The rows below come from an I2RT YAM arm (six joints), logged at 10 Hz.
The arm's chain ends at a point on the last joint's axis. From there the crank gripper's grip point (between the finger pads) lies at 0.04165 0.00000 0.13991 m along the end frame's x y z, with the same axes.
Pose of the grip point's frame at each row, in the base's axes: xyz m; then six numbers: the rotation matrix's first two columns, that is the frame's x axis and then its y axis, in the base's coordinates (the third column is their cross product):
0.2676 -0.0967 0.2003 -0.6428 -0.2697 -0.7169 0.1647 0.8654 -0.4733
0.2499 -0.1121 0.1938 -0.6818 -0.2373 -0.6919 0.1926 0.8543 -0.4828
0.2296 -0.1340 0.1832 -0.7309 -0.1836 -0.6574 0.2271 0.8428 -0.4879
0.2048 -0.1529 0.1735 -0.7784 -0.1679 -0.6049 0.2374 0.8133 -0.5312
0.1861 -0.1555 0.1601 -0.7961 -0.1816 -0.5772 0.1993 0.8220 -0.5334
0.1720 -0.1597 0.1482 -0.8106 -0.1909 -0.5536 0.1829 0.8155 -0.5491
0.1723 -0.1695 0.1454 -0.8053 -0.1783 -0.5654 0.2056 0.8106 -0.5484
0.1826 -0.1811 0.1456 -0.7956 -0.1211 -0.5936 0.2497 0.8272 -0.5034
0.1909 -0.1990 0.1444 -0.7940 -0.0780 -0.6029 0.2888 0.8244 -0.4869
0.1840 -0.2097 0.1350 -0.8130 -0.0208 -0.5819 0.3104 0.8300 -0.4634
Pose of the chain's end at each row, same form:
0.1897 -0.0264 0.3018 -0.6428 -0.2697 -0.7169 0.1647 0.8654 -0.4733
0.1796 -0.0375 0.2977 -0.6818 -0.2373 -0.6919 0.1926 0.8543 -0.4828
0.1700 -0.0556 0.2909 -0.7309 -0.1836 -0.6574 0.2271 0.8428 -0.4879
0.1559 -0.0680 0.2817 -0.7784 -0.1679 -0.6049 0.2374 0.8133 -0.5312
0.1393 -0.0724 0.2706 -0.7961 -0.1816 -0.5772 0.1993 0.8220 -0.5334
0.1279 -0.0753 0.2589 -0.8106 -0.1909 -0.5536 0.1829 0.8155 -0.5491
0.1280 -0.0840 0.2551 -0.8053 -0.1783 -0.5654 0.2056 0.8106 -0.5484
0.1385 -0.0993 0.2582 -0.7956 -0.1211 -0.5936 0.2497 0.8272 -0.5034
0.1491 -0.1173 0.2579 -0.7940 -0.0780 -0.6029 0.2888 0.8244 -0.4869
0.1489 -0.1309 0.2527 -0.8130 -0.0208 -0.5819 0.3104 0.8300 -0.4634

